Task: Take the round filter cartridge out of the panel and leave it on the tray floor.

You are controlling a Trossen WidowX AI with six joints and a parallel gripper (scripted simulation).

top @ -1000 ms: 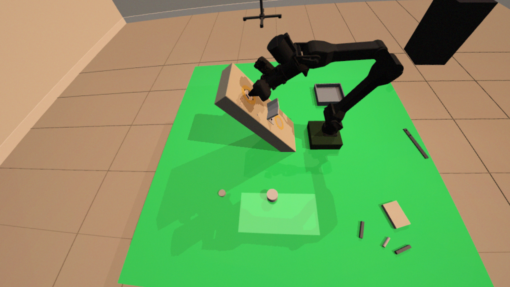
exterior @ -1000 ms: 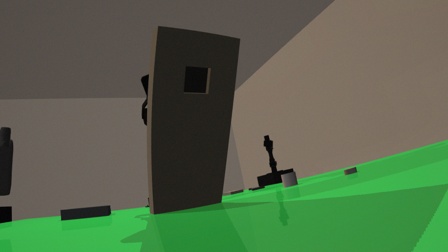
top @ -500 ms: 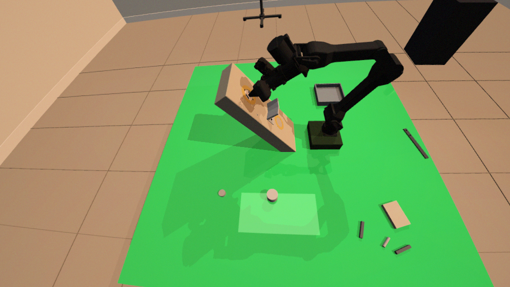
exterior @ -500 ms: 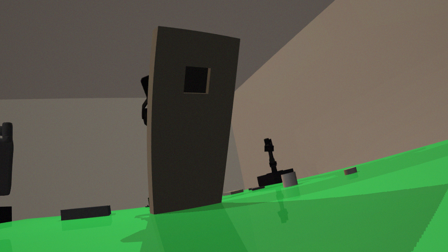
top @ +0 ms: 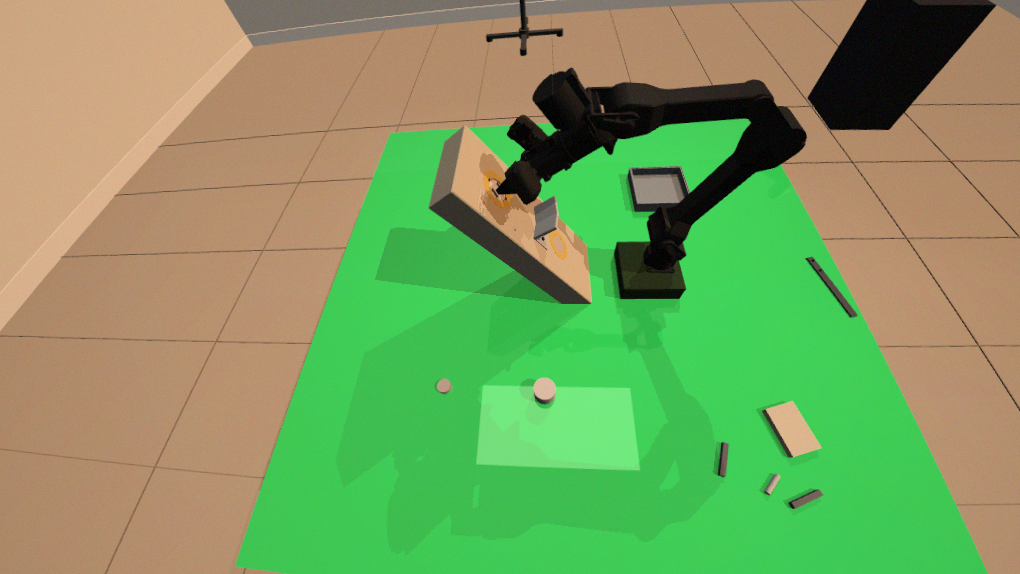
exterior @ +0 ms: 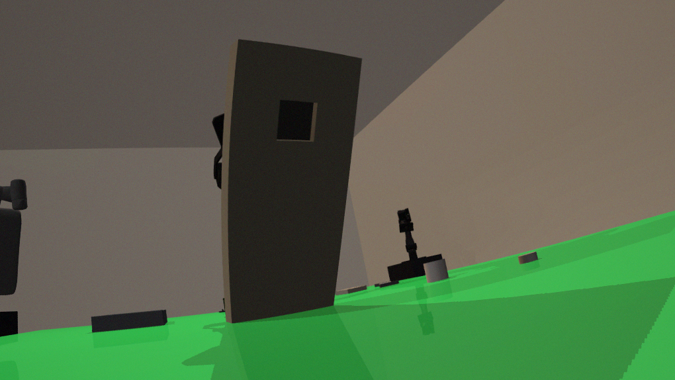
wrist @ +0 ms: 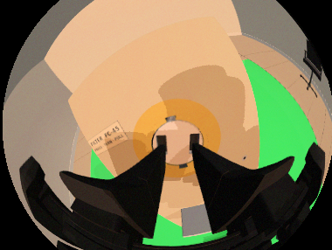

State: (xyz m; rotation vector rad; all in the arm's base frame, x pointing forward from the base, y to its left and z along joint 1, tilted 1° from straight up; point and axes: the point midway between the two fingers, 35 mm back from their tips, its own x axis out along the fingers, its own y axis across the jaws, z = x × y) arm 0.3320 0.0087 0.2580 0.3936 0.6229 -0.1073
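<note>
The round filter cartridge is 2 cm ahead of my gripper tip and 1 cm below it. From my gripper tip the other things lie so: grey tray (41 cm behind, 29 cm to the right, 28 cm below); grey flap (8 cm behind, 10 cm below).
</note>
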